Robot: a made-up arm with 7 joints.
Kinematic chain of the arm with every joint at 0, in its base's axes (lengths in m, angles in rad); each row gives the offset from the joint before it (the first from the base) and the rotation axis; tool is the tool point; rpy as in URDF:
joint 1: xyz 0 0 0.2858 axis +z
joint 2: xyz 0 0 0 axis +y
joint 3: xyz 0 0 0.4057 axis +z
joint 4: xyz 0.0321 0 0 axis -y
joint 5: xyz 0.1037 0 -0.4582 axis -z
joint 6: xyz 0 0 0 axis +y
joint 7: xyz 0.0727 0 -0.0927 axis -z
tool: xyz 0 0 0 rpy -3.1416 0 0
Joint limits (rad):
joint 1: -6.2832..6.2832
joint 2: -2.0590..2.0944
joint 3: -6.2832..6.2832
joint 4: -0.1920..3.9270
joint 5: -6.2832..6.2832
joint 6: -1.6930..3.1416
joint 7: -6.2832..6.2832
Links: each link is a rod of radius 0.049 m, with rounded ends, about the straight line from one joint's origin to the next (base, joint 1, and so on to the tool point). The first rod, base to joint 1, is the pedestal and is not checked.
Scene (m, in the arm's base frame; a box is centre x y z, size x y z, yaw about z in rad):
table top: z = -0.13
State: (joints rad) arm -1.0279 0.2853 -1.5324 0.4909 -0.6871 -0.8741 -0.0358
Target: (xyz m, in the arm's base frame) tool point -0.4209 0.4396 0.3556
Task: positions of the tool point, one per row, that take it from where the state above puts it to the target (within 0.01 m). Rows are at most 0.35 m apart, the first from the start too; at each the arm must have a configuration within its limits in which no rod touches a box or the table.
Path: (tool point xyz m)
1: -0.4588 -0.1287 0.4312
2: -0.5129 0.1538 0.4382
3: -0.4209 0.4396 0.3556

